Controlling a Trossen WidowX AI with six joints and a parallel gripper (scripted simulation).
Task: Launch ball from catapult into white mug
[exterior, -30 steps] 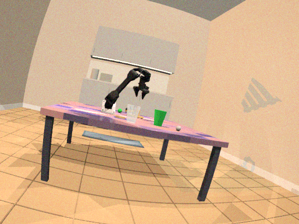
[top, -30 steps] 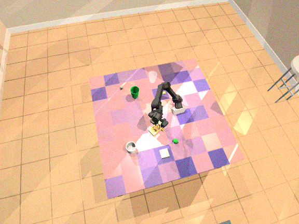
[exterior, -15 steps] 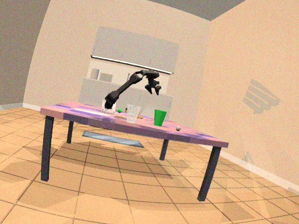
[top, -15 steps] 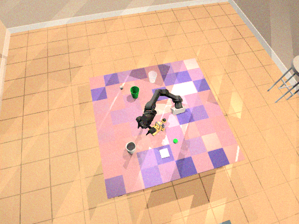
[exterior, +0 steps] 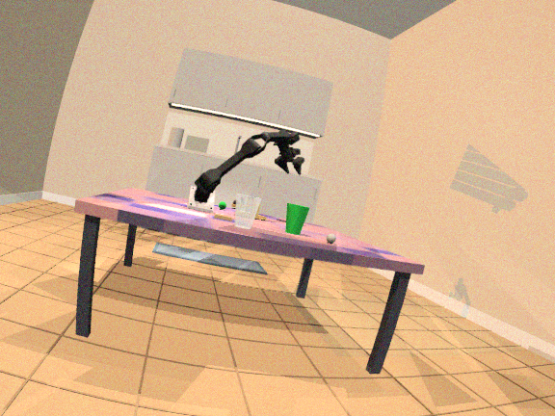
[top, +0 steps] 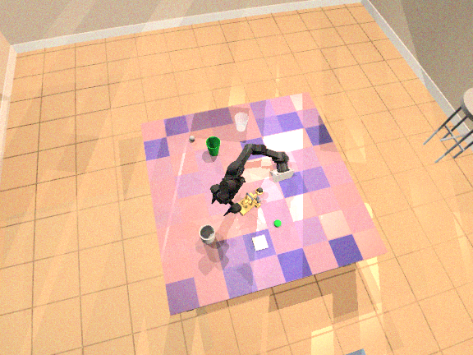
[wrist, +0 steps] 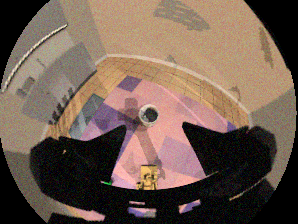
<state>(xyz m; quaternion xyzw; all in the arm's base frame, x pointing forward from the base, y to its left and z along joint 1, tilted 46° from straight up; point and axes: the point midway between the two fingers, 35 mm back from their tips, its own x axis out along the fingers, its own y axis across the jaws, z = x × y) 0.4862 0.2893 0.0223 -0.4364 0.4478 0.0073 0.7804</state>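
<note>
The small dark ball is 310 mm behind my gripper tip, 120 mm to the right of it and 210 mm below it. Also, from my gripper tip: wooden catapult 250 mm behind, 80 mm to the right, 220 mm below; white square tile 190 mm behind, 180 mm to the left, 270 mm below; white mug 80 mm ahead, 40 mm to the left, 240 mm below.
</note>
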